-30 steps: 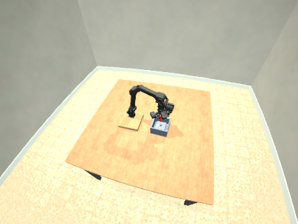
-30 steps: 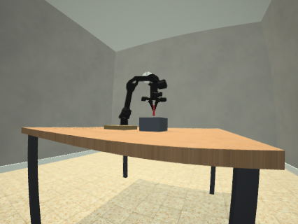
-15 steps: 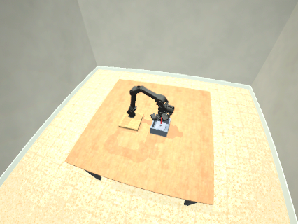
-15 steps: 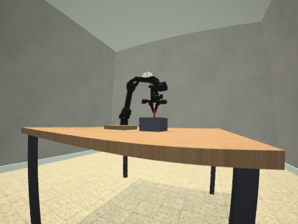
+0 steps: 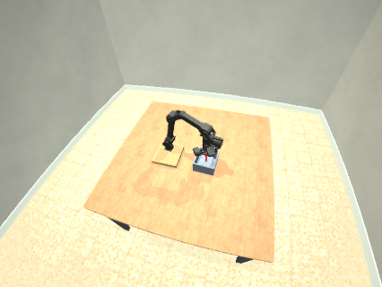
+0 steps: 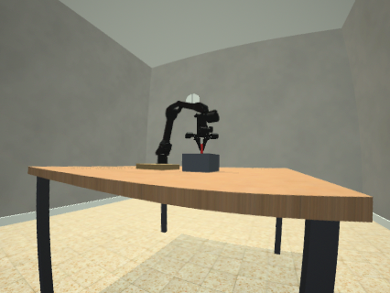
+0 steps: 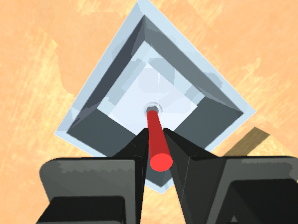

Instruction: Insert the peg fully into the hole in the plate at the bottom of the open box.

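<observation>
Right now the pale plate is 110 mm below my hand. Also, from my hand: box (130 mm below); then red peg (40 mm below).
</observation>
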